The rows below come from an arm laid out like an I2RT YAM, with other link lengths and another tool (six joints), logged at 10 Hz.
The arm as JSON. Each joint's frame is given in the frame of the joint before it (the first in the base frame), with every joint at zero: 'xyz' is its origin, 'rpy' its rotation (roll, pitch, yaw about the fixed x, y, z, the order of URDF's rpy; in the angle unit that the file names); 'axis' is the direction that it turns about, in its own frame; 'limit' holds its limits. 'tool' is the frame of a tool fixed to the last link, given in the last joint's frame.
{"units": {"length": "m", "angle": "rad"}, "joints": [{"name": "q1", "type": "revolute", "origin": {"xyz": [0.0, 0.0, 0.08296], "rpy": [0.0, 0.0, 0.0]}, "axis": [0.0, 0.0, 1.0], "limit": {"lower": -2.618, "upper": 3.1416}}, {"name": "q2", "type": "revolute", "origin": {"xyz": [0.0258, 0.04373, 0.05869], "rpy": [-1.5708, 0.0, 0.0]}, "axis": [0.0, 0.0, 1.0], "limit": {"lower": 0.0, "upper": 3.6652}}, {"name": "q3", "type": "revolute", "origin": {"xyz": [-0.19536, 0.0, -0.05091], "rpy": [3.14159, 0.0, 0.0]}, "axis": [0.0, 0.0, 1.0], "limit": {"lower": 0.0, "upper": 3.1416}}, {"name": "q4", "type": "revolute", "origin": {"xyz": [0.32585, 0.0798, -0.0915], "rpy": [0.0, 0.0, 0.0]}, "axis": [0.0, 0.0, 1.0], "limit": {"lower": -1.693, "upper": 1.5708}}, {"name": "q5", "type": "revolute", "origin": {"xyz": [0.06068, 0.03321, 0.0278], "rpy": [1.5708, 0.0, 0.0]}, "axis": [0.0, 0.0, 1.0], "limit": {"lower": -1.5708, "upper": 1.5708}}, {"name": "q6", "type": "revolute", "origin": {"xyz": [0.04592, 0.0, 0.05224], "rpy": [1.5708, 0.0, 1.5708]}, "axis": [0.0, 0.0, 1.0], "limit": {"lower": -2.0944, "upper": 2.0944}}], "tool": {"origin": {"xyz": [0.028, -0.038, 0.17], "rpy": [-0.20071, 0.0, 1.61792]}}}
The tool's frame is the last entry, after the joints.
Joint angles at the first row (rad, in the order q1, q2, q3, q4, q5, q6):
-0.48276 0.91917 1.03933 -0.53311 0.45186 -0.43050
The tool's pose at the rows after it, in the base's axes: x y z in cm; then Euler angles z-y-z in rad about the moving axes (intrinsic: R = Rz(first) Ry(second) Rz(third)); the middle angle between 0 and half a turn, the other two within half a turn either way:
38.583 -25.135 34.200 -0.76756 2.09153 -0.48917
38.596 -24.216 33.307 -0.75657 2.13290 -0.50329
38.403 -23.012 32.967 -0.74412 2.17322 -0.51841
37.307 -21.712 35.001 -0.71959 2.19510 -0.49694
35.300 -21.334 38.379 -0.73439 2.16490 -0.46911
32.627 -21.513 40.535 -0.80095 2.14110 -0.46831
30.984 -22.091 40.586 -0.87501 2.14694 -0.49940
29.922 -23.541 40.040 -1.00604 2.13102 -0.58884
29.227 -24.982 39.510 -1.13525 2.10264 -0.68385
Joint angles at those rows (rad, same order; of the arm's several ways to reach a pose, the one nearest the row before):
-0.48235 0.94741 1.10685 -0.62390 0.43471 -0.41637
-0.46446 0.94587 1.10991 -0.67159 0.43430 -0.41639
-0.44116 0.94322 1.12900 -0.73606 0.43661 -0.41523
-0.42745 0.94283 1.21788 -0.85051 0.42553 -0.39273
-0.42743 0.93175 1.30867 -0.92948 0.44462 -0.36259
-0.42782 0.90960 1.35746 -0.99241 0.50528 -0.33054
-0.43200 0.89932 1.35784 -1.02445 0.56174 -0.31947
-0.43201 0.90086 1.31552 -0.99127 0.67121 -0.34046
-0.43239 0.91422 1.27205 -0.93749 0.78260 -0.37441

